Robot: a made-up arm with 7 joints.
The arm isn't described. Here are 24 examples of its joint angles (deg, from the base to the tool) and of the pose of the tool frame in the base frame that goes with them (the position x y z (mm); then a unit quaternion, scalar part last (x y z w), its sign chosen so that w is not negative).
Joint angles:
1: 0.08 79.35 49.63 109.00 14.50 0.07 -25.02
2: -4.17 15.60 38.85 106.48 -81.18 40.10 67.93
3: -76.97 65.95 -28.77 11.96 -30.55 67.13 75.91
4: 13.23 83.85 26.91 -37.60 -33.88 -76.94 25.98
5: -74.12 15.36 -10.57 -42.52 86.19 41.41 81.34
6: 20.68 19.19 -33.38 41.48 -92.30 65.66 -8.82
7: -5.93 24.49 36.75 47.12 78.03 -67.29 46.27
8: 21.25 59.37 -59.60 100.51 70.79 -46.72 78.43
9: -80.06 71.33 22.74 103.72 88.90 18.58 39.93
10: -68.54 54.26 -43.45 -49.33 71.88 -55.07 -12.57
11: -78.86 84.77 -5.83 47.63 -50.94 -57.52 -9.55
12: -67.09 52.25 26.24 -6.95 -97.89 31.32 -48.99
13: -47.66 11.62 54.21 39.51 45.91 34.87 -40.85
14: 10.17 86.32 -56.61 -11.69 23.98 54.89 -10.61
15: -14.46 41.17 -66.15 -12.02 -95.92 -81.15 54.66
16: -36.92 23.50 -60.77 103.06 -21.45 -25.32 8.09
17: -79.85 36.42 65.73 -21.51 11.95 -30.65 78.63
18: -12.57 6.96 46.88 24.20 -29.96 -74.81 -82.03
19: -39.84 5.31 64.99 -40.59 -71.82 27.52 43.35
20: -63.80 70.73 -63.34 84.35 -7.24 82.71 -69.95
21: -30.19 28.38 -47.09 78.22 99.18 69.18 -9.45
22: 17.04 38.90 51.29 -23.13 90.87 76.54 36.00
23: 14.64 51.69 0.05 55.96 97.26 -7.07 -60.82
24: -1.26 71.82 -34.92 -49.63 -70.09 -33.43 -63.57
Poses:
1: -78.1 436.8 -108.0 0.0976 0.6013 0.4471 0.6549
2: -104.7 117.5 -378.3 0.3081 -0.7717 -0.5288 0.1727
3: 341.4 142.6 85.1 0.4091 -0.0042 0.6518 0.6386
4: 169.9 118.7 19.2 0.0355 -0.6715 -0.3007 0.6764
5: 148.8 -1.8 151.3 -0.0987 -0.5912 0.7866 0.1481
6: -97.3 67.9 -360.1 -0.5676 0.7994 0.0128 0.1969
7: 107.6 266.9 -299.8 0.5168 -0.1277 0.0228 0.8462
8: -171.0 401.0 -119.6 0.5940 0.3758 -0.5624 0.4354
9: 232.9 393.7 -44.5 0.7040 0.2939 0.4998 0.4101
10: 147.8 -51.7 10.8 -0.6448 0.6865 0.3002 0.1511
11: 216.1 320.2 192.5 0.2632 -0.6933 0.1652 0.6502
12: 224.5 175.6 185.2 -0.1263 -0.4166 -0.6816 0.5882
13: 296.4 232.4 -205.6 -0.0447 0.4329 0.0196 0.9001
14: 39.0 222.7 -244.4 0.7284 0.5624 -0.2670 0.2862
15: 122.9 6.9 -241.7 -0.4991 0.1636 0.4279 0.7355
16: 162.6 234.7 -332.7 0.4778 0.4049 -0.0576 0.7774
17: 84.9 255.2 150.5 0.3539 0.7160 -0.6012 0.0260
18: 140.9 254.8 -238.4 0.3386 -0.3180 -0.1280 0.8763
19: 145.8 227.9 20.3 -0.5357 -0.3100 0.2827 0.7328
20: 201.5 392.3 -50.6 -0.1359 0.7592 0.3814 0.5096
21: 179.6 210.4 -322.5 -0.9470 -0.3098 -0.0720 0.0447
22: 91.2 288.2 -15.1 -0.6364 -0.0694 -0.7587 0.1210
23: -14.7 366.0 -263.9 -0.3868 -0.8055 0.4421 0.0778
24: 132.9 39.8 -114.4 -0.2311 -0.1757 -0.7902 0.5398
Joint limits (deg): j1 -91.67..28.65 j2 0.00..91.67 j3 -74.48..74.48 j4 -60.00..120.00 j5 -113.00..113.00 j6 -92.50..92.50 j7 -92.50..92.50
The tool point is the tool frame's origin. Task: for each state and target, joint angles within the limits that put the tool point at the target. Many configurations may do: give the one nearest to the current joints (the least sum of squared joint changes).
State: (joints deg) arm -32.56 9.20 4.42 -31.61 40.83 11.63 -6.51
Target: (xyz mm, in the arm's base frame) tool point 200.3 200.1 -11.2
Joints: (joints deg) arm -21.54 14.60 36.97 -33.17 41.77 14.67 -6.51
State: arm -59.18 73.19 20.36 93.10 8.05 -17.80 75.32
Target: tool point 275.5 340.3 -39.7
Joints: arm -91.67 70.52 33.04 120.00 11.92 -41.97 75.32
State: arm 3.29 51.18 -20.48 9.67 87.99 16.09 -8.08
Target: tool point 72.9 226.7 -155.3
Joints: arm 28.65 8.45 29.72 -28.98 91.94 34.39 -8.08
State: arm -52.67 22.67 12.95 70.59 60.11 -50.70 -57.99
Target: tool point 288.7 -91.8 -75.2
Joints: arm -49.62 0.00 -17.92 13.61 55.38 -66.10 -57.99
